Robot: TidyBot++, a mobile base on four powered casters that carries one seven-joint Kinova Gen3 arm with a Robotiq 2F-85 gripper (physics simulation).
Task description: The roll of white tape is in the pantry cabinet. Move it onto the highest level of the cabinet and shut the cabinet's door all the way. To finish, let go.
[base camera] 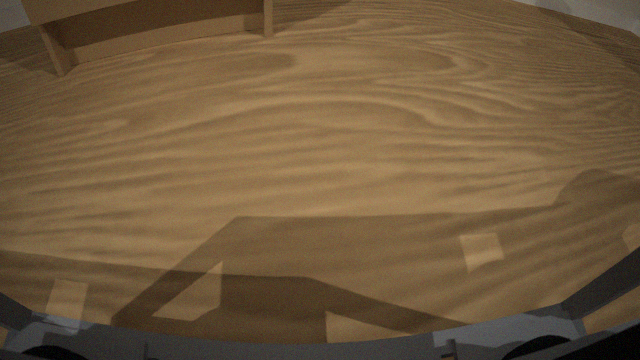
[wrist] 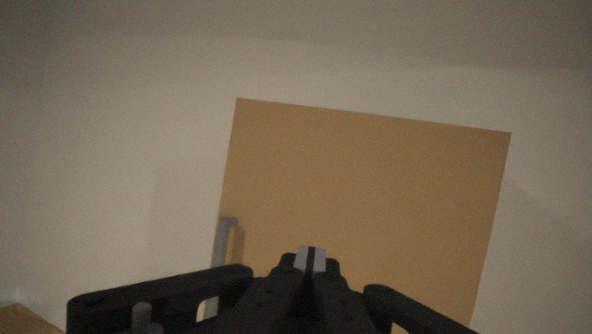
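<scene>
The pantry cabinet shows its lower front and legs at the top left of the base camera view. In the wrist view its door is a flat tan panel that lines up with the cabinet's outline, with no gap visible. A grey vertical handle is on the door's left side. My gripper is shut and empty, in front of the door and apart from it as far as I can tell. The roll of white tape does not show in either view; the cabinet's inside is hidden.
A wood-grain floor lies between the base and the cabinet, with the robot's shadow across its near part. A pale wall stands behind and around the cabinet. Grey parts of the mobile base run along the bottom of the base camera view.
</scene>
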